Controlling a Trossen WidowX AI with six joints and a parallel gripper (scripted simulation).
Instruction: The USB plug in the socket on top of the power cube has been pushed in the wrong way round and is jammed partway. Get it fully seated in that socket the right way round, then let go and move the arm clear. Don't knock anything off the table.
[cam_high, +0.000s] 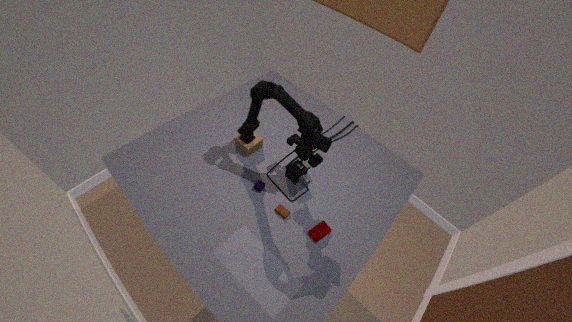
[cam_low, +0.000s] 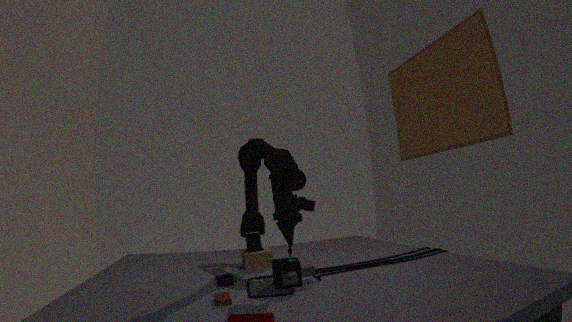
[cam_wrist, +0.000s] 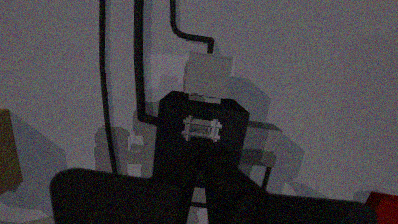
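Right now my gripper tip is 2 cm above the dark USB plug. The rest, counted from my gripper tip: orange block (22 cm to the right, 12 cm below, 8 cm ahead); purple cube (20 cm to the right, 11 cm below, 9 cm behind); USB socket (5 cm below).
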